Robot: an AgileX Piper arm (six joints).
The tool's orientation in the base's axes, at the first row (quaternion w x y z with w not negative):
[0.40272, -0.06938, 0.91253, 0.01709]
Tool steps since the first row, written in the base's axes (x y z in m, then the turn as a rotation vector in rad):
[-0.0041, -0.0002, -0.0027, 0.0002, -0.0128, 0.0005]
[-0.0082, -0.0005, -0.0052, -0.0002, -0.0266, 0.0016]
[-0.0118, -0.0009, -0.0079, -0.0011, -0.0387, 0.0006]
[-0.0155, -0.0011, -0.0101, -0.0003, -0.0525, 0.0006]
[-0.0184, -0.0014, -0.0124, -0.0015, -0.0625, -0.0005]
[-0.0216, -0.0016, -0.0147, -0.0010, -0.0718, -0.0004]
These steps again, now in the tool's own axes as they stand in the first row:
[0.0047, 0.0004, -0.0012, 0.0009, -0.0127, -0.0013]
[0.0094, 0.0008, -0.0025, 0.0020, -0.0263, -0.0035]
[0.0138, 0.0010, -0.0034, 0.0047, -0.0382, -0.0046]
[0.0179, 0.0013, -0.0046, 0.0057, -0.0519, -0.0052]
[0.0216, 0.0015, -0.0052, 0.0084, -0.0616, -0.0062]
[0.0254, 0.0018, -0.0060, 0.0091, -0.0709, -0.0067]

